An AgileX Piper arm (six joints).
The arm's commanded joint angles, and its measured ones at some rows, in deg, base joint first. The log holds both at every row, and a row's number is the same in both.
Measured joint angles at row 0:
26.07, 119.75, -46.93, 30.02, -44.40, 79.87
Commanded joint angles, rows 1 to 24:
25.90, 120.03, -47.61, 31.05, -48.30, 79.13
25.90, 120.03, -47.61, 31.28, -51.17, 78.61
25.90, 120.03, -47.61, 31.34, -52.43, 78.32
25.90, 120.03, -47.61, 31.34, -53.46, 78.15
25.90, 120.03, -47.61, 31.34, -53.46, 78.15
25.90, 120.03, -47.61, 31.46, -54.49, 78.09
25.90, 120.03, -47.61, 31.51, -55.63, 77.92
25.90, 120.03, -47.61, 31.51, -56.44, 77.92
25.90, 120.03, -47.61, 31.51, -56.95, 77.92
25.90, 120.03, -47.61, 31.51, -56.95, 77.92
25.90, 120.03, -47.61, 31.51, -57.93, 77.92
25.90, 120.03, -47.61, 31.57, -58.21, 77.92
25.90, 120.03, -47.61, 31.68, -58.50, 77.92
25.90, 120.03, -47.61, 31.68, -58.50, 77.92
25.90, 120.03, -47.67, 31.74, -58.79, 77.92
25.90, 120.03, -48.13, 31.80, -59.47, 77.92
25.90, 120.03, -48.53, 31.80, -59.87, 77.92
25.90, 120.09, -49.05, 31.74, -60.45, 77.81
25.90, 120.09, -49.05, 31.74, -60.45, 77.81
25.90, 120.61, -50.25, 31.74, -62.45, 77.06
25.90, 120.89, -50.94, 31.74, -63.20, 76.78
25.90, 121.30, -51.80, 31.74, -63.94, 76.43
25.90, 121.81, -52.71, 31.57, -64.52, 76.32
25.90, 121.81, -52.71, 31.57, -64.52, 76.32
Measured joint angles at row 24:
26.87, 122.27, -48.30, 33.06, -51.45, 77.86
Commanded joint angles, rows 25 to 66:
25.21, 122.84, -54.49, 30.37, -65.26, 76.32
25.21, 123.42, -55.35, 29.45, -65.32, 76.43
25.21, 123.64, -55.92, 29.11, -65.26, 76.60
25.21, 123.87, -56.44, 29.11, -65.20, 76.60
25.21, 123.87, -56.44, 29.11, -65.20, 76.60
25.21, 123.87, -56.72, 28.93, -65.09, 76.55
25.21, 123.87, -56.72, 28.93, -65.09, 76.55
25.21, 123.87, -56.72, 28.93, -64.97, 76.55
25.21, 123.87, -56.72, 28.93, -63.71, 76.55
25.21, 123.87, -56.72, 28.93, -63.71, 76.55
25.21, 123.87, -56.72, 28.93, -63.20, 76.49
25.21, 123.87, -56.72, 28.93, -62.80, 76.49
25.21, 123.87, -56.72, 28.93, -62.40, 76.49
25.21, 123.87, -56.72, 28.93, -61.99, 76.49
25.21, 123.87, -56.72, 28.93, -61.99, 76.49
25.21, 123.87, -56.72, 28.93, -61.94, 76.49
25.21, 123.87, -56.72, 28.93, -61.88, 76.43
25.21, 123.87, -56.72, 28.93, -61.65, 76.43
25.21, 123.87, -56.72, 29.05, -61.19, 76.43
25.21, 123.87, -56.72, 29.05, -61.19, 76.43
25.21, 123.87, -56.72, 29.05, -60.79, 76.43
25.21, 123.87, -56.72, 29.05, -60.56, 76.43
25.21, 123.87, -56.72, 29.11, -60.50, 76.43
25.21, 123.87, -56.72, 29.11, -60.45, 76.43
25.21, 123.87, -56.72, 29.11, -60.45, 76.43
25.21, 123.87, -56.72, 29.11, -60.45, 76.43
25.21, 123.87, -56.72, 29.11, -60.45, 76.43
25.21, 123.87, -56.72, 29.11, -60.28, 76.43
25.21, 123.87, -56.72, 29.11, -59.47, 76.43
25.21, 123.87, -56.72, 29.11, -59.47, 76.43
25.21, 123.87, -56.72, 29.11, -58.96, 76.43
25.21, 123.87, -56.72, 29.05, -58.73, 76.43
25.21, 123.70, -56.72, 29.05, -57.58, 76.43
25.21, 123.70, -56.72, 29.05, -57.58, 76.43
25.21, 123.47, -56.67, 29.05, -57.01, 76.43
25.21, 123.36, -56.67, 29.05, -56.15, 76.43
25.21, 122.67, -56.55, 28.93, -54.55, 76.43
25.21, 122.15, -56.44, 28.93, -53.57, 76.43
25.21, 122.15, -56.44, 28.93, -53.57, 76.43
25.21, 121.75, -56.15, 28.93, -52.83, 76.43
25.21, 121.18, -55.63, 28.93, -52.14, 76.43
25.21, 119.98, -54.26, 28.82, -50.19, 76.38
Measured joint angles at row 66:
26.59, 121.81, -51.17, 34.43, -43.37, 76.83
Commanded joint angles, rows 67 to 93:
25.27, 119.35, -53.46, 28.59, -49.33, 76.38
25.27, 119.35, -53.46, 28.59, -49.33, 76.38
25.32, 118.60, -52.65, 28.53, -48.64, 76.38
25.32, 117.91, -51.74, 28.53, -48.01, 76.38
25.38, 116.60, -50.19, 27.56, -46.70, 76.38
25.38, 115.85, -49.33, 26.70, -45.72, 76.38
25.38, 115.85, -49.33, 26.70, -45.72, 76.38
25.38, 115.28, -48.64, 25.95, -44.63, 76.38
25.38, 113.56, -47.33, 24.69, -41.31, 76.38
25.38, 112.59, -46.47, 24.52, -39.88, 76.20
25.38, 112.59, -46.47, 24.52, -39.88, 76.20
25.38, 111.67, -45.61, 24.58, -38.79, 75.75
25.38, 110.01, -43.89, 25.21, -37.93, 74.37
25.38, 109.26, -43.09, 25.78, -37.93, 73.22
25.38, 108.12, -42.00, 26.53, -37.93, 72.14
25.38, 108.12, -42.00, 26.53, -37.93, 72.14
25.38, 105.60, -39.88, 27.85, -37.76, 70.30
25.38, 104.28, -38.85, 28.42, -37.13, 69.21
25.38, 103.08, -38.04, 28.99, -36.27, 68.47
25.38, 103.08, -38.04, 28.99, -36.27, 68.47
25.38, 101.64, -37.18, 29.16, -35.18, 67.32
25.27, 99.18, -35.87, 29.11, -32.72, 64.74
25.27, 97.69, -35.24, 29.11, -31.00, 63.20
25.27, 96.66, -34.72, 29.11, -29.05, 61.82
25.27, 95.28, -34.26, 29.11, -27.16, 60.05
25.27, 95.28, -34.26, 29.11, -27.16, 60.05
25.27, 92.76, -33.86, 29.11, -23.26, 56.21
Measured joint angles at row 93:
25.32, 95.91, -34.61, 29.39, -28.65, 61.76
